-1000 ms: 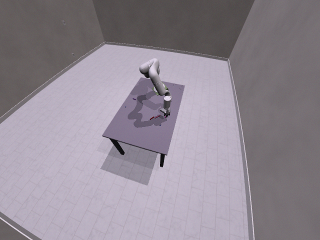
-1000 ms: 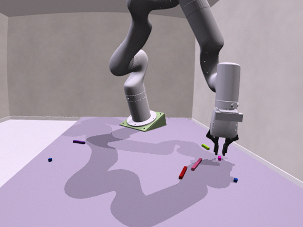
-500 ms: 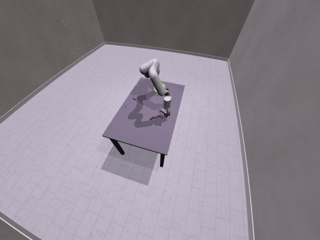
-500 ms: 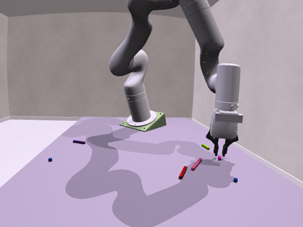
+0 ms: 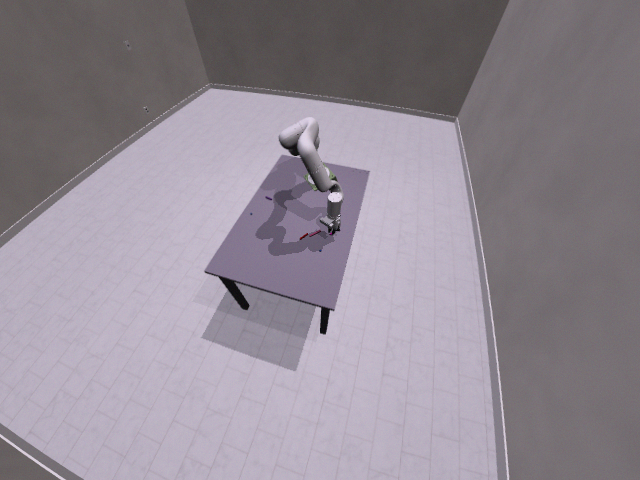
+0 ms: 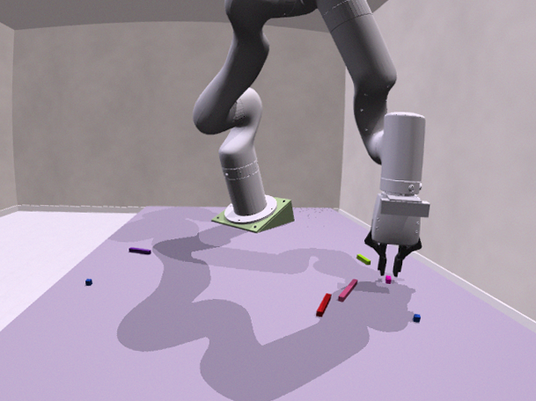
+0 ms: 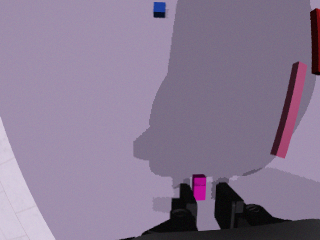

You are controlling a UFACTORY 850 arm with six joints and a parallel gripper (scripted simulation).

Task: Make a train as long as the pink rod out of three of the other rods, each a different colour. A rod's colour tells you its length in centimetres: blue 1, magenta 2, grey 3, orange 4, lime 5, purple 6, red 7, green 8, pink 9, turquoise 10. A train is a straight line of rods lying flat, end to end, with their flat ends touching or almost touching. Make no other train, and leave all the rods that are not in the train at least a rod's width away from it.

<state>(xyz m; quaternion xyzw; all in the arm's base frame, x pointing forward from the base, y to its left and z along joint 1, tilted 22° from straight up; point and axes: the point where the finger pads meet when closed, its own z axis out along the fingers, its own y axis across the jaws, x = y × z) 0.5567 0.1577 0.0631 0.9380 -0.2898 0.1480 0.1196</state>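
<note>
Now: the magenta rod 30 mm below my hand and 10 mm ahead of it. From my hand the other things lie so: pink rod: 110 mm to the right, 30 mm below, 10 mm ahead; lime rod: 120 mm behind, 30 mm below, 20 mm to the left; red rod: 190 mm to the right, 40 mm ahead, 30 mm below.
</note>
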